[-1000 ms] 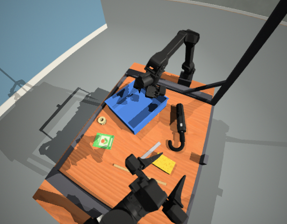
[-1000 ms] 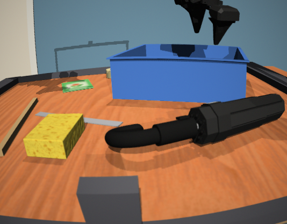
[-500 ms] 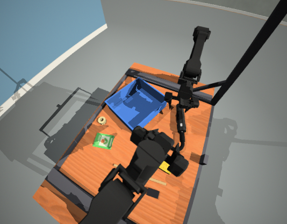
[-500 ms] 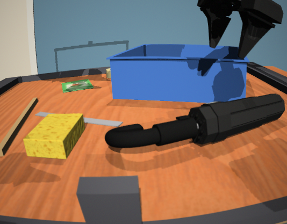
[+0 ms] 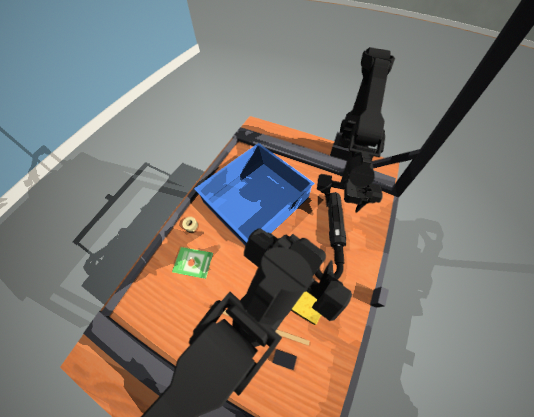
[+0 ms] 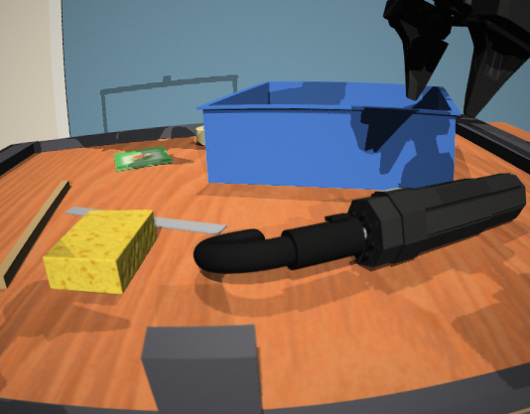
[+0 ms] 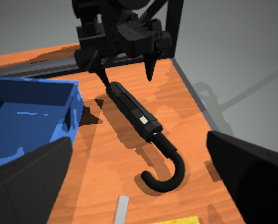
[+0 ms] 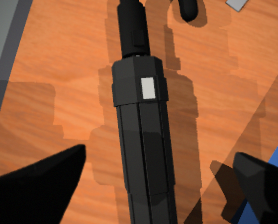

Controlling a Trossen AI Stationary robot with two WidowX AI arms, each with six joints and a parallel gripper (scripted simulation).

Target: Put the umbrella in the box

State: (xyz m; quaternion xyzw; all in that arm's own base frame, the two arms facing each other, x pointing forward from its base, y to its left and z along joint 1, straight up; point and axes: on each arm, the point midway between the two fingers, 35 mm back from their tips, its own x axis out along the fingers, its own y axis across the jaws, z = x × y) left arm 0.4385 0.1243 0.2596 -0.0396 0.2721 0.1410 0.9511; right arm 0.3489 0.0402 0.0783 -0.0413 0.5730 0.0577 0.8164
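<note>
Right now the folded black umbrella is 13 cm below my right hand, 5 cm to the left of it and 1 cm behind it. The rest, counted from my right hand: grey strip: 30 cm to the left, 15 cm below, 8 cm ahead; blue storage box: 30 cm ahead, 10 cm below, 6 cm to the left; wooden stick: 42 cm to the left, 15 cm below, 6 cm ahead.
</note>
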